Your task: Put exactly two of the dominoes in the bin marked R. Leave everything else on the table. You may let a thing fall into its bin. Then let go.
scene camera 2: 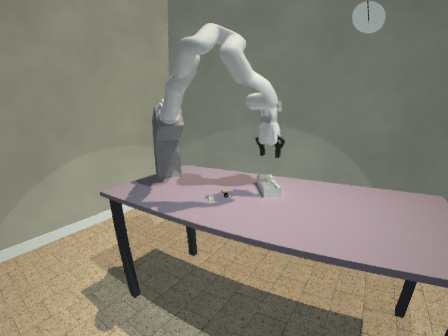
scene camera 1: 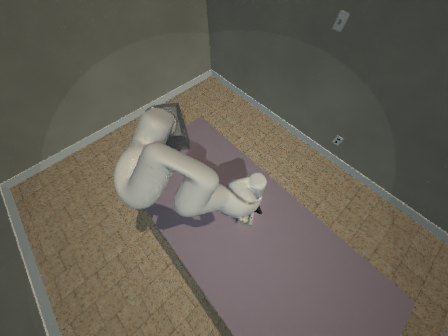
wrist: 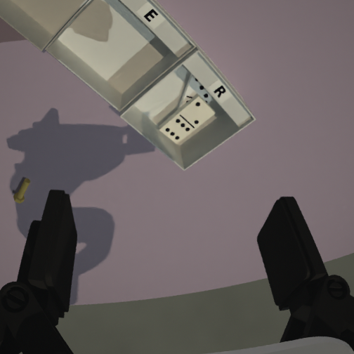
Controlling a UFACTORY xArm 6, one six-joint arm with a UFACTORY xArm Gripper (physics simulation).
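Places are measured from the arm's base along level axes (x ahead, y left, z up), in metres.
Where they show: gripper, between the fingertips: (scene camera 2: 270,156); arm's base, origin of its link: (scene camera 2: 169,114).
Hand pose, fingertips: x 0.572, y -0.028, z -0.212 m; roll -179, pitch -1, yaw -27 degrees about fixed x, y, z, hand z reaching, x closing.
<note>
Things, the pixels of their top centre, and the offset from my fingertips. Level surfaces: height alone.
- white domino, centre of its top: (scene camera 2: 211,197) dx -0.241, dy -0.164, dz -0.172 m
- small yellow piece, centre of its top: (scene camera 2: 225,190) dx -0.209, dy -0.070, dz -0.165 m
- black die, centre of its top: (scene camera 2: 225,193) dx -0.185, dy -0.123, dz -0.163 m
- table, height of its surface: dz -0.179 m
My gripper (scene camera 2: 270,156) (wrist: 173,216) is open and empty, high above the table and the row of bins (scene camera 2: 271,192). In the wrist view, bin R (wrist: 235,109) is the end compartment. A cream domino (wrist: 189,119) with black dots lies tilted inside it. A second domino (wrist: 201,88) shows partly behind it, leaning near the labelled side; the first one hides part of it. Another white domino (scene camera 2: 211,198) lies on the table to the left of the bins in scene camera 2. The arm hides most of the bins in scene camera 1.
Bin E (wrist: 107,82) adjoins bin R, with another compartment beyond it. A small yellow piece (scene camera 2: 224,191) (wrist: 22,190) and a black die (scene camera 2: 226,195) lie on the table (scene camera 2: 350,220), near the loose domino. The arm's grey base (scene camera 2: 168,150) stands at the table's left end.
</note>
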